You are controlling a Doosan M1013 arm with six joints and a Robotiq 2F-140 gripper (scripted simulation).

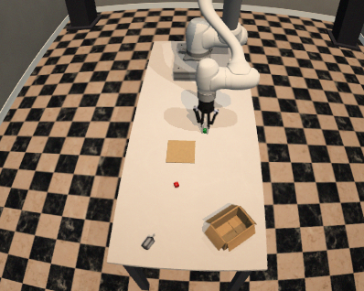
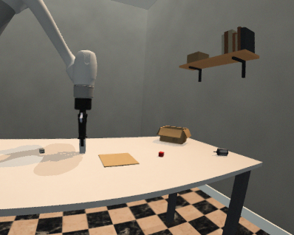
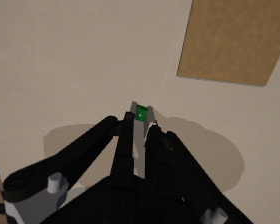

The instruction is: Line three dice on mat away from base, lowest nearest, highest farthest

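Right now my hand is 2 cm above the green die. From my hand the other things lie so: red die 35 cm ahead, 9 cm to the right, 2 cm below; then white die 19 cm behind, 2 cm below; then tan mat 15 cm ahead, 11 cm to the right, 3 cm below.
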